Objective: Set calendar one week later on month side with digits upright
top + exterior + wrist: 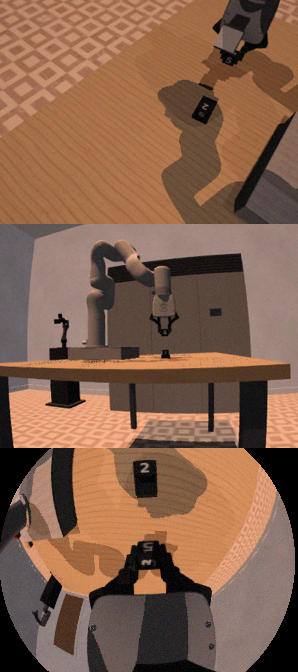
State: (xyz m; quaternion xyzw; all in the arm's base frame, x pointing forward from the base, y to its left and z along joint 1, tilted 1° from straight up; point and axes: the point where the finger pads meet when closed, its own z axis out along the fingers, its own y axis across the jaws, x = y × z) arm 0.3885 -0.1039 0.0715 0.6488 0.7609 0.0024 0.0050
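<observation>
Now: hand 120 mm to the right of the black digit cube, 100 mm above it and 20 mm past it. Round my hand: black cube (10 mm below).
</observation>
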